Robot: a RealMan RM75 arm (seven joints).
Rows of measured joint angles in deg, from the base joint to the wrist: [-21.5 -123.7 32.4 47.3 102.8 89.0 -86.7]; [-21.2 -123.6 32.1 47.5 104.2 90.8 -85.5]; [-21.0 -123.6 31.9 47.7 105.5 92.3 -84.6]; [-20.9 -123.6 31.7 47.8 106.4 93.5 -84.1]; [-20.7 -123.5 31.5 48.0 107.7 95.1 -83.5]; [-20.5 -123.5 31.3 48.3 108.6 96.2 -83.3]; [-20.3 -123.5 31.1 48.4 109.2 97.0 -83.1]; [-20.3 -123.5 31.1 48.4 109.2 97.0 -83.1]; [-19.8 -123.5 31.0 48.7 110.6 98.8 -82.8]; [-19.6 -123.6 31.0 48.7 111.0 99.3 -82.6]
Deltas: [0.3 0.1 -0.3 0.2 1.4 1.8 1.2]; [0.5 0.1 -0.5 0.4 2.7 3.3 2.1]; [0.6 0.1 -0.7 0.5 3.6 4.5 2.6]; [0.8 0.2 -0.9 0.7 4.9 6.1 3.2]; [1.0 0.2 -1.1 1.0 5.8 7.2 3.4]; [1.2 0.2 -1.3 1.1 6.4 8.0 3.6]; [1.2 0.2 -1.3 1.1 6.4 8.0 3.6]; [1.7 0.2 -1.4 1.4 7.8 9.8 3.9]; [1.9 0.1 -1.4 1.4 8.2 10.3 4.1]
